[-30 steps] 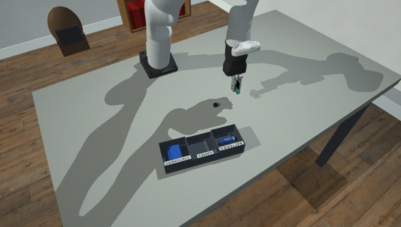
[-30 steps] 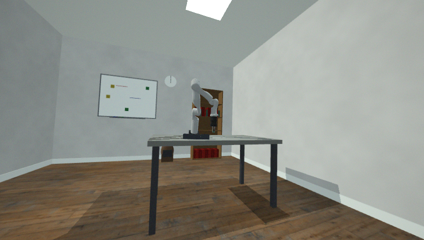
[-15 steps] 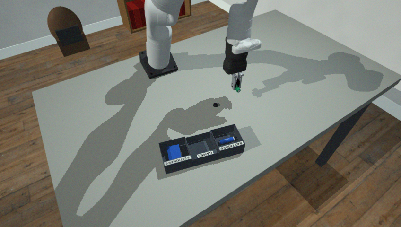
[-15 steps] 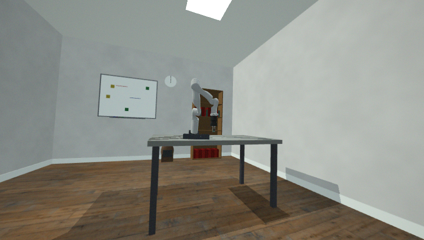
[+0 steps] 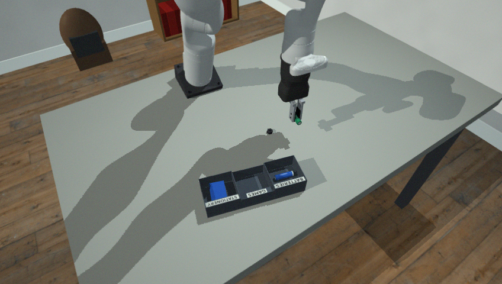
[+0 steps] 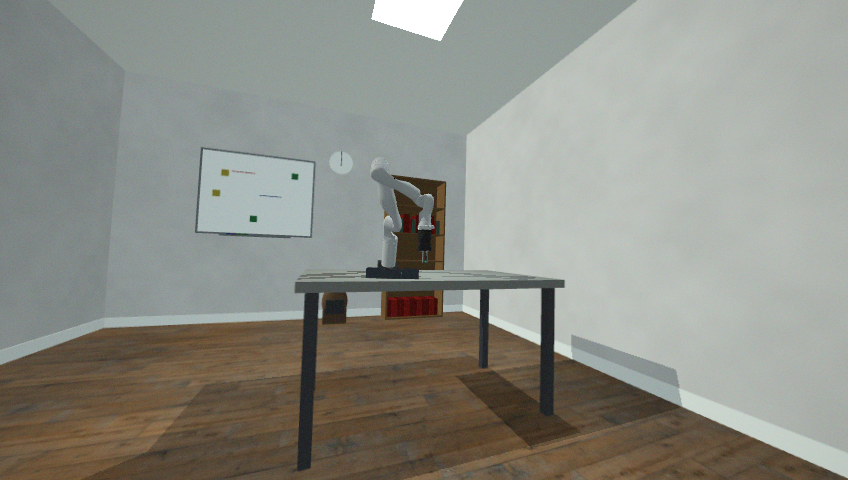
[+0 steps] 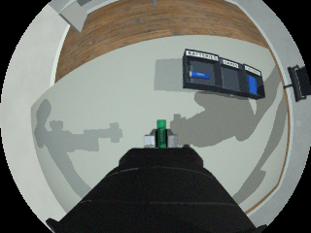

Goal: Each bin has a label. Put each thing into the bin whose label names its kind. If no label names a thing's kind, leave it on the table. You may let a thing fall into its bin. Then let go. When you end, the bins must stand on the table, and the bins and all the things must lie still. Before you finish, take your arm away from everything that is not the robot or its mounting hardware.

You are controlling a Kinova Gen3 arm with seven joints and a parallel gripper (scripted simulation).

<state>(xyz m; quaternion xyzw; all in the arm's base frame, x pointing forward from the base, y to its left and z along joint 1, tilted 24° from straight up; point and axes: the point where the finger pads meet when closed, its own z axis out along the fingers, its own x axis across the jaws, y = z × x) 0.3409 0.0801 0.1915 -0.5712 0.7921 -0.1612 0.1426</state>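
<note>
Now: the blue battery 9 cm ahead of my hand, 13 cm to the right of it and 8 cm below it. From my hand the other things lie so: green battery (1 cm below); black piece (6 cm behind, 4 cm to the right, 9 cm below); small white thing (2 cm ahead, 28 cm to the right, 8 cm below).
</note>
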